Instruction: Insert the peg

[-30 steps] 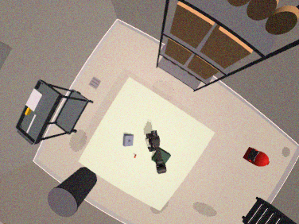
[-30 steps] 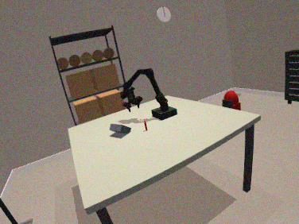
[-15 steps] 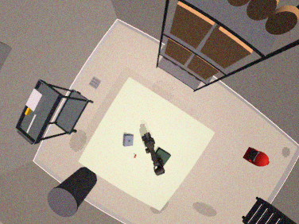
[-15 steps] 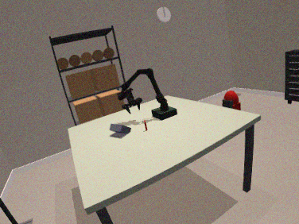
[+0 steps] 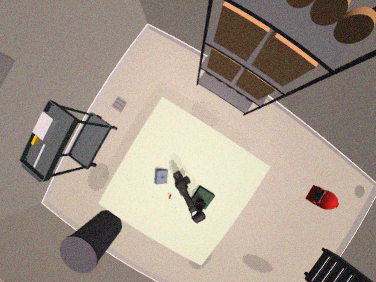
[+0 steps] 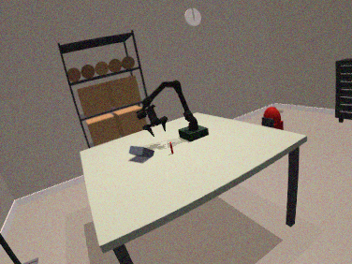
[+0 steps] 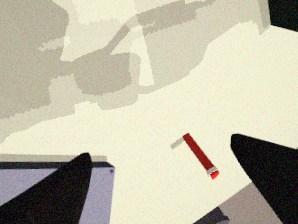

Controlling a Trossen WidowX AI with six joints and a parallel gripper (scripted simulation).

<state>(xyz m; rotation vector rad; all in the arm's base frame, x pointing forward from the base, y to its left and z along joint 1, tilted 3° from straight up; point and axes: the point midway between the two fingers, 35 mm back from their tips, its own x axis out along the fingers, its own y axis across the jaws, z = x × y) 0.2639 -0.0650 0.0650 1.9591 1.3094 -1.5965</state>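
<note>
Now: gripper tip 16 cm to the right of the red peg and 5 cm above it. The rest, counted from my gripper tip: grey sloped panel (17 cm ahead, 7 cm below, 4 cm to the left).
</note>
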